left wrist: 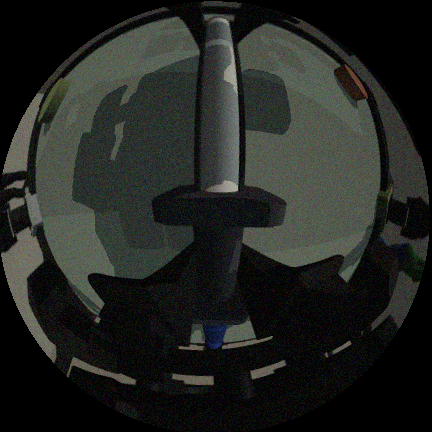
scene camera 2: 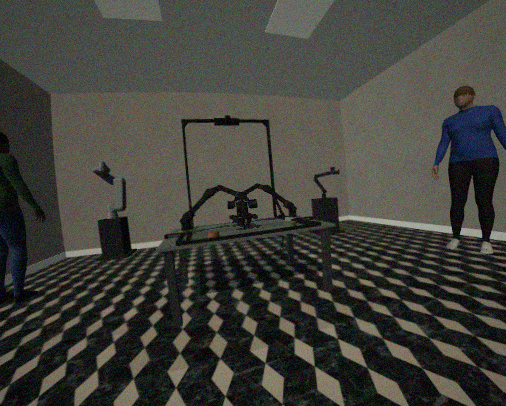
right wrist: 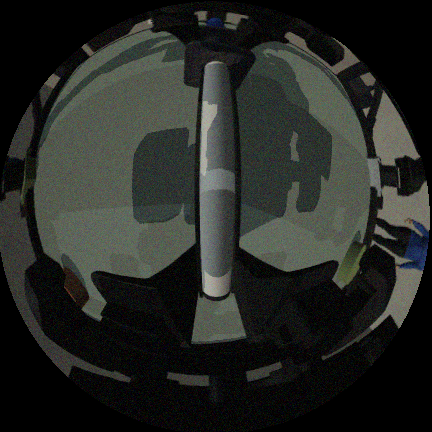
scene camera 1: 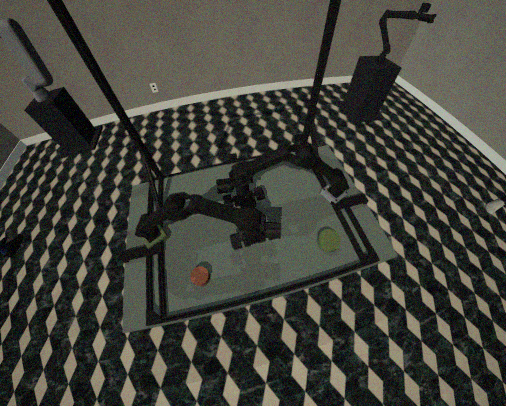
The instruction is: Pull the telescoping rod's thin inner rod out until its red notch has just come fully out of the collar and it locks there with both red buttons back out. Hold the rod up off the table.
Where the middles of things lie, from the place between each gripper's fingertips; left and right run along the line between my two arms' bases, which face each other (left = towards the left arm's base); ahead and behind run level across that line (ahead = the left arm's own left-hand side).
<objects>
My left gripper is now 30 mm past the telescoping rod (left wrist: 218,218) and 20 mm below it. Round my left hand: pale inner rod (right wrist: 217,171) 30 mm above.
Right now my right hand is 19 cm past the pale inner rod and 2 cm below it. Round my right hand: telescoping rod: 22 cm behind, 2 cm above.
</objects>
